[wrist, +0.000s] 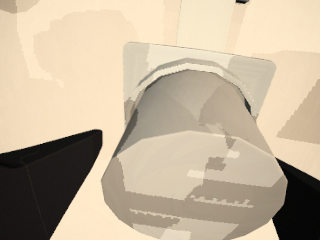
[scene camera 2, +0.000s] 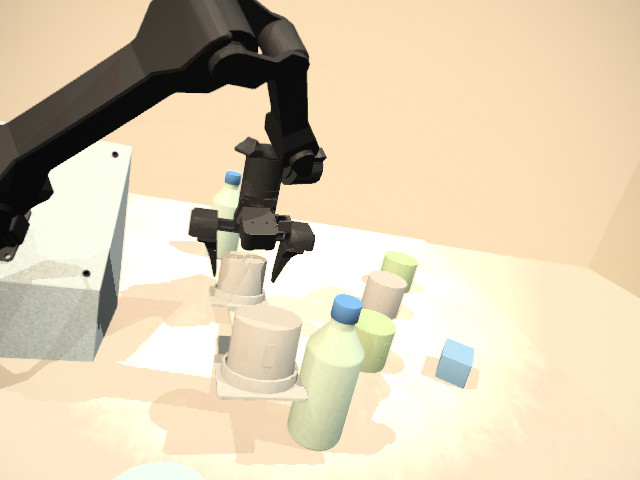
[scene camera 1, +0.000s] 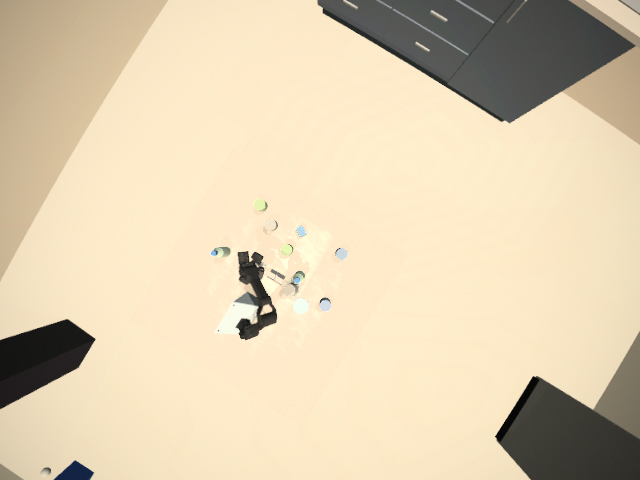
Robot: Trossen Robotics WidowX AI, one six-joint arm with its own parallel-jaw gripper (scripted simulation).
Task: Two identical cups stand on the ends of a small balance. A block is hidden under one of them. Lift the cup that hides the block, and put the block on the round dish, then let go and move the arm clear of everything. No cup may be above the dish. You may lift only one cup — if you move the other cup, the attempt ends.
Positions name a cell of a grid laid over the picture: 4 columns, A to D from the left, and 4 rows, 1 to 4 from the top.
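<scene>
My gripper (scene camera 2: B3) open, holding nothing. Gripper visible too, wrist view (wrist: C3).
</scene>
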